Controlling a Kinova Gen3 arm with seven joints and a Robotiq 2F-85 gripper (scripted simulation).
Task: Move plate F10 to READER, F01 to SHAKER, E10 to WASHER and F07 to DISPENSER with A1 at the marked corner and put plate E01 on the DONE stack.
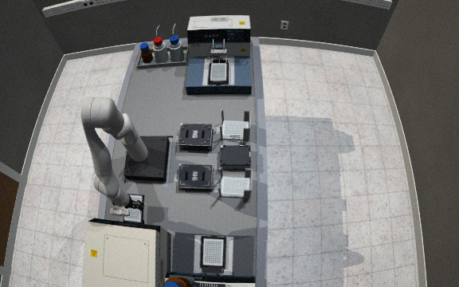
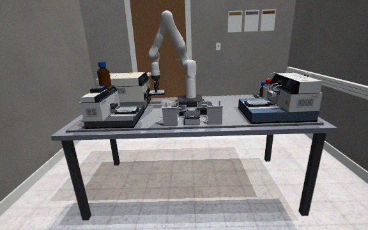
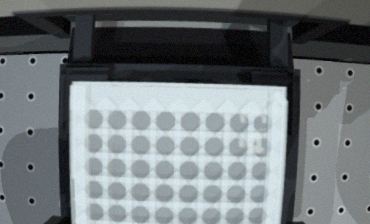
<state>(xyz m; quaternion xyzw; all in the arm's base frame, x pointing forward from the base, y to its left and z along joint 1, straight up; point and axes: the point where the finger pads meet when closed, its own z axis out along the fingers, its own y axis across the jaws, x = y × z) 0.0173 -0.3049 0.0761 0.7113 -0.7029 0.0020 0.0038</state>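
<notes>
Now: the dark pull-out tray 2 cm below my hand. Round my hand: washer nest: 37 cm ahead, 78 cm to the left, 4 cm below; then regrip nest: 27 cm ahead, 41 cm to the left, 7 cm below.
</notes>
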